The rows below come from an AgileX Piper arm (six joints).
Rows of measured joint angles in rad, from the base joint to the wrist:
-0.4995, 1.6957, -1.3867, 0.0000, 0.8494, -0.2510
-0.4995, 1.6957, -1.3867, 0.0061, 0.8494, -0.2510
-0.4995, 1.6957, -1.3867, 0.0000, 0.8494, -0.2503
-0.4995, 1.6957, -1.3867, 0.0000, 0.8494, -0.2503
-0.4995, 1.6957, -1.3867, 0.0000, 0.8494, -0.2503
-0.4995, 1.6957, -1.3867, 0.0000, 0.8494, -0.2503
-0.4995, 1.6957, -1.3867, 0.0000, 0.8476, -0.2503
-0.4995, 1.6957, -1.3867, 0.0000, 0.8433, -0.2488
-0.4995, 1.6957, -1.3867, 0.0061, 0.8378, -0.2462
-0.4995, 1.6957, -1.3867, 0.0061, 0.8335, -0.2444
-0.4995, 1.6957, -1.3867, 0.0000, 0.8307, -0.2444
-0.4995, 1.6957, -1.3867, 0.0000, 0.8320, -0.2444
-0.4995, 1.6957, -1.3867, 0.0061, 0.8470, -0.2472
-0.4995, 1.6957, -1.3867, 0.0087, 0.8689, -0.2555
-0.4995, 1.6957, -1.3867, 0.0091, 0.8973, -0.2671
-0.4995, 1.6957, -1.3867, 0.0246, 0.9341, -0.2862
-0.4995, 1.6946, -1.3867, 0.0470, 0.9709, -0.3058
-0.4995, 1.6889, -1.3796, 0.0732, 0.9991, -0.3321
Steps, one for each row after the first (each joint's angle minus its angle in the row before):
0.0000, 0.0000, 0.0000, 0.0061, 0.0000, 0.0000
0.0000, 0.0000, 0.0000, -0.0061, 0.0000, 0.0007
0.0000, 0.0000, 0.0000, 0.0000, 0.0000, 0.0000
0.0000, 0.0000, 0.0000, 0.0000, 0.0000, 0.0000
0.0000, 0.0000, 0.0000, 0.0000, 0.0000, 0.0000
0.0000, 0.0000, 0.0000, 0.0000, -0.0018, 0.0000
0.0000, 0.0000, 0.0000, 0.0000, -0.0043, 0.0015
0.0000, 0.0000, 0.0000, 0.0061, -0.0055, 0.0026
0.0000, 0.0000, 0.0000, 0.0000, -0.0043, 0.0018
0.0000, 0.0000, 0.0000, -0.0061, -0.0028, 0.0000
0.0000, 0.0000, 0.0000, 0.0000, 0.0013, 0.0000
0.0000, 0.0000, 0.0000, 0.0061, 0.0150, -0.0028
0.0000, 0.0000, 0.0000, 0.0026, 0.0219, -0.0083
0.0000, 0.0000, 0.0000, 0.0004, 0.0284, -0.0116
0.0000, 0.0000, 0.0000, 0.0155, 0.0368, -0.0191
0.0000, -0.0011, 0.0000, 0.0224, 0.0368, -0.0196
0.0000, -0.0057, 0.0071, 0.0262, 0.0282, -0.0263

